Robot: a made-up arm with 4 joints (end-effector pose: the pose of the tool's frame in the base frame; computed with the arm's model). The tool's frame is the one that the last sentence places.
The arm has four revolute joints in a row. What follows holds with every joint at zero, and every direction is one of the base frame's. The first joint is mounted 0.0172 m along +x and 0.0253 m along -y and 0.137 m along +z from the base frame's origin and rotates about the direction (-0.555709, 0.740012, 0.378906). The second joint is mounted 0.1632 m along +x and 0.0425 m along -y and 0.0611 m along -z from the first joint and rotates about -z. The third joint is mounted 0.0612 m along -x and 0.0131 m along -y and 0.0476 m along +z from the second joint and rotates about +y. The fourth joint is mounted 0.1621 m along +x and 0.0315 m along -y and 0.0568 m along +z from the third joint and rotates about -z. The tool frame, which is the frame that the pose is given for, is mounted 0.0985 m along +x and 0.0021 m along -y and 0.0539 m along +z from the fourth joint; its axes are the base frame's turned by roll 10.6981, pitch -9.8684 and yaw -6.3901 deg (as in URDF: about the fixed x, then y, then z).
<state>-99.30 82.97 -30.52 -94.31</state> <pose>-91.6 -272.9 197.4 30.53 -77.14 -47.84</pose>
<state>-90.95 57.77 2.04 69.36</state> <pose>-24.0 -270.9 16.7 -104.30 -16.17 145.69</pose>
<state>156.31 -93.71 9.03 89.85</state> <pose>-163.2 -150.5 -92.1 -78.11 107.92 62.85</pose>
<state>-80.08 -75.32 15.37 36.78</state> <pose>129.4 -182.5 417.0 25.70 -67.07 -1.59</pose>
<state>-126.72 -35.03 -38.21 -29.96</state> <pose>-215.6 -232.3 106.2 1.50 -154.15 -19.39</pose>
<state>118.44 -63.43 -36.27 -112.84</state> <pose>107.4 65.5 -5.0 -105.04 -63.75 -103.42</pose>
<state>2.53 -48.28 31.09 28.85</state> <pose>386.2 29.7 77.2 -10.21 16.70 13.94</pose>
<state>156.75 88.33 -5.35 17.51</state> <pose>187.1 -23.1 -77.3 -116.06 -12.03 22.72</pose>
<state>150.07 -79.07 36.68 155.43</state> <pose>-61.0 -147.6 -77.8 -108.43 5.77 63.20</pose>
